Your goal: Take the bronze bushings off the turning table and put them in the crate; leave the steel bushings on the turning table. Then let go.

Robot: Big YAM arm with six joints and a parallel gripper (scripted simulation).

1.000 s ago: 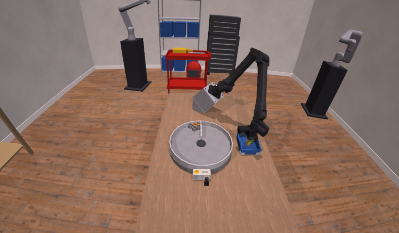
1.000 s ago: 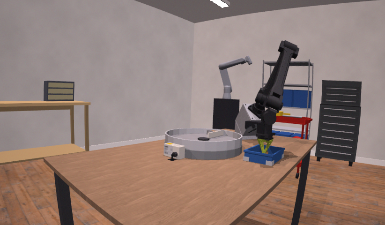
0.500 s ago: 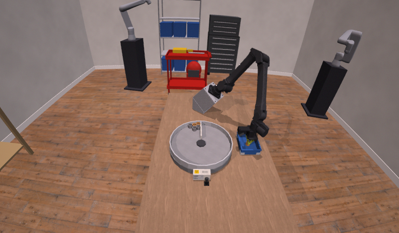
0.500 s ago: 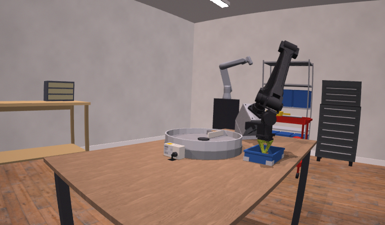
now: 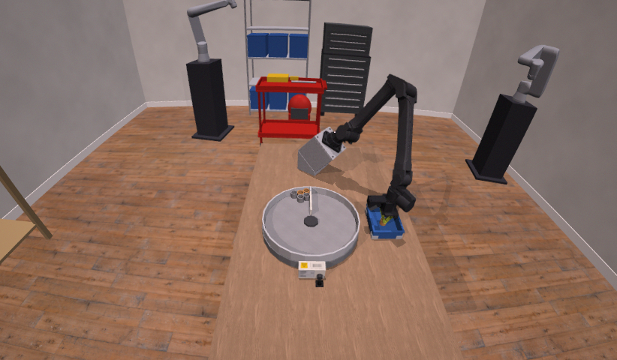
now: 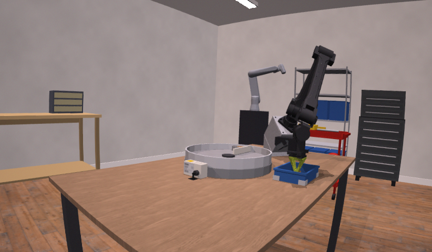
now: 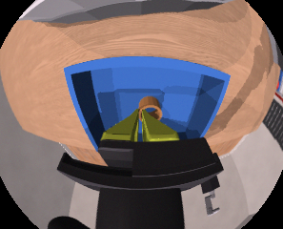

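The crate is 10 mm behind my hand and 10 mm below it. Round my hand: turning table 90 mm ahead, 340 mm to the right, 20 mm above.
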